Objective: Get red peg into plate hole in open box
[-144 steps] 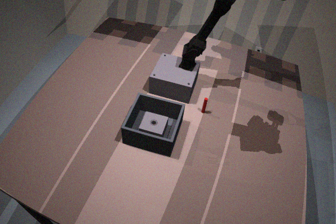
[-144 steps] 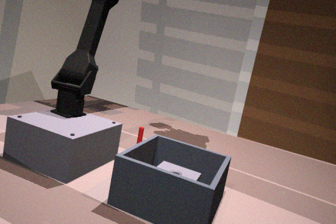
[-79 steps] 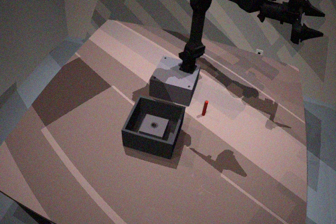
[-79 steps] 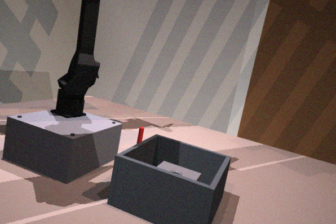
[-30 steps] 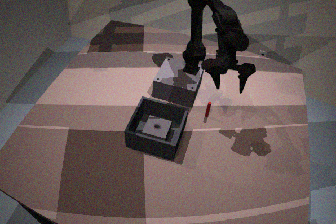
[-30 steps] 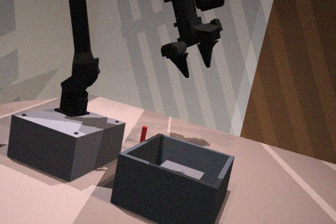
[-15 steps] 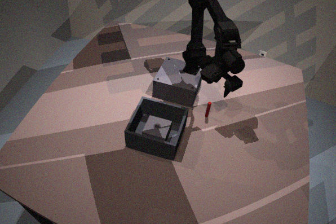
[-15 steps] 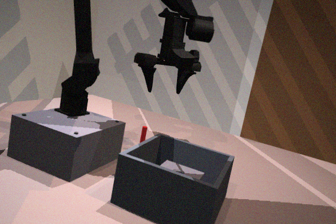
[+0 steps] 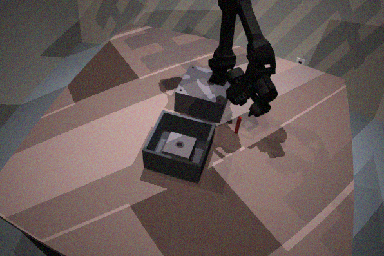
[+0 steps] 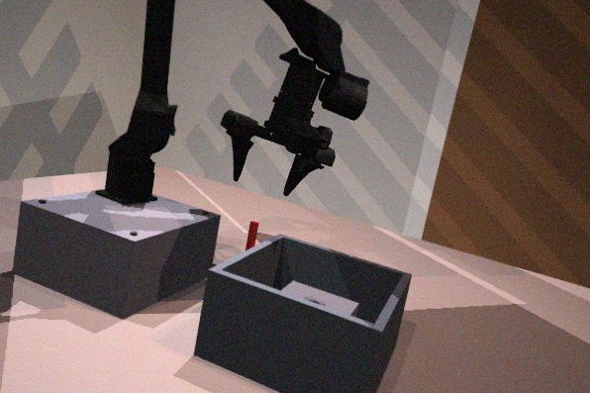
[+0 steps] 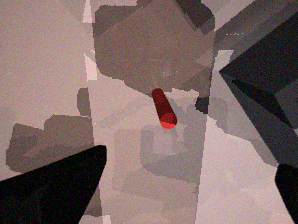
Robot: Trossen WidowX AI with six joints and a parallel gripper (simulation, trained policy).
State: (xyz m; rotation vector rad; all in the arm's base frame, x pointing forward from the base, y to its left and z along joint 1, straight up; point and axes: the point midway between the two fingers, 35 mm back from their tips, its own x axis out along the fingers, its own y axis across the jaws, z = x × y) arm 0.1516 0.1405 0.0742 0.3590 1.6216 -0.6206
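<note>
The red peg lies 10 cm below my gripper tip. Also, from my gripper tip: plate: 19 cm ahead, 14 cm to the right, 9 cm below; dark box: 19 cm ahead, 14 cm to the right, 11 cm below.
</note>
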